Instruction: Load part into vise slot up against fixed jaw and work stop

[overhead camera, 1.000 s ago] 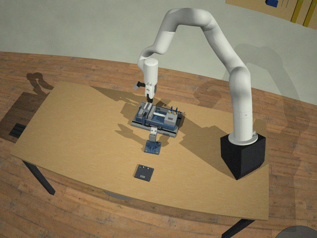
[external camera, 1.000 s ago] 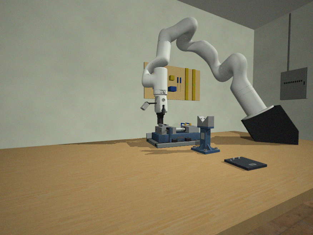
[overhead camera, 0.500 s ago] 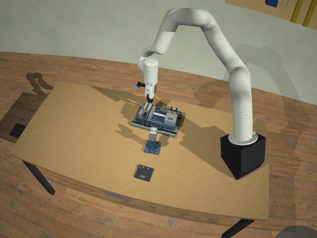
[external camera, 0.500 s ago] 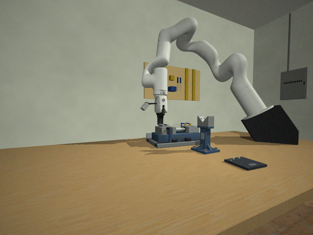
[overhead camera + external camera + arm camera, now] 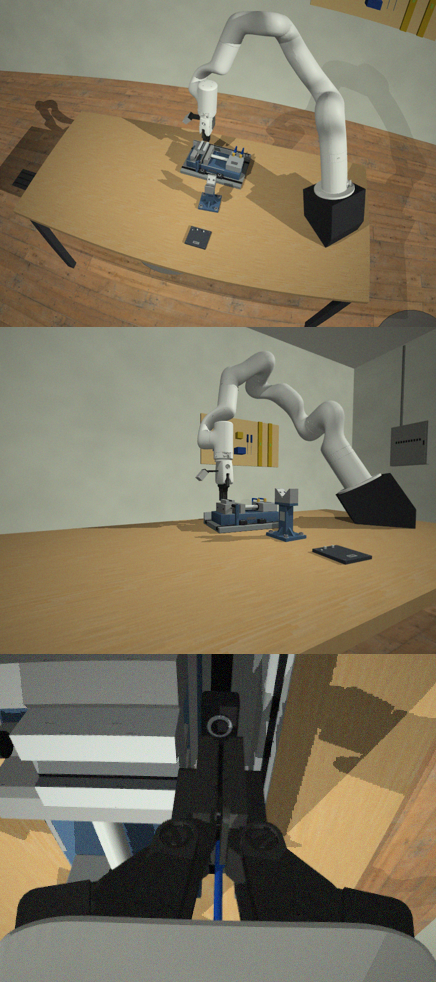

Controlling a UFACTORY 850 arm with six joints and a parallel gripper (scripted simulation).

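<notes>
Right now the grey block is 50 mm to the left of my hand and 20 mm below it. From my hand the other things lie so: grey fixed jaw (70 mm to the left, 40 mm below, 30 mm ahead); white cylinder rod (90 mm behind, 70 mm to the left, 40 mm below); black work stop rod (110 mm to the left, 30 mm below).
</notes>
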